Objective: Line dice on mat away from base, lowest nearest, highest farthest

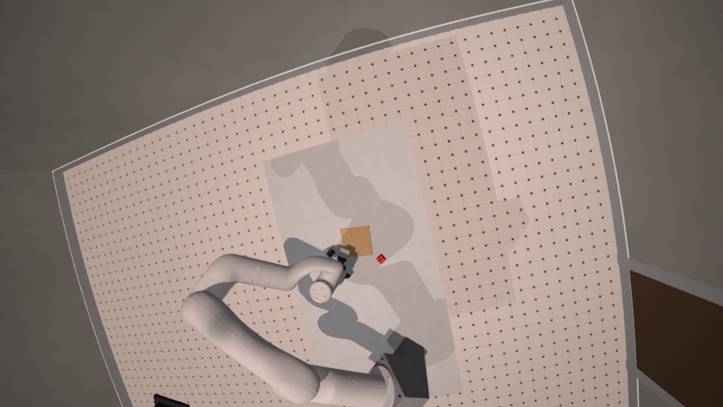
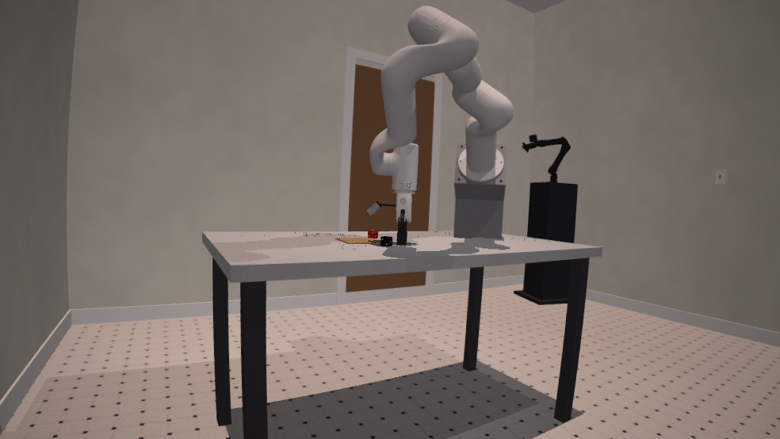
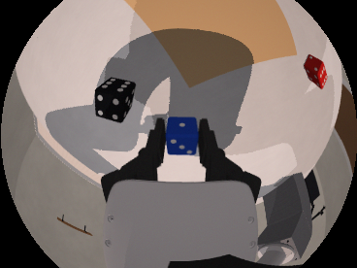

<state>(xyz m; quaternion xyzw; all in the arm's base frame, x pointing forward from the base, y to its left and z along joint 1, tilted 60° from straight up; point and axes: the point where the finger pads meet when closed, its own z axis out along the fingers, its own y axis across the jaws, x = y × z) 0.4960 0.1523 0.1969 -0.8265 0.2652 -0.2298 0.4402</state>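
Right now my hand is 1 cm above the blue die. The rest, counted from my hand: black die: 6 cm ahead, 4 cm to the left, 1 cm below; tan mat: 13 cm ahead, 7 cm to the right, 2 cm below; red die: 20 cm to the right, 6 cm ahead, 1 cm below.
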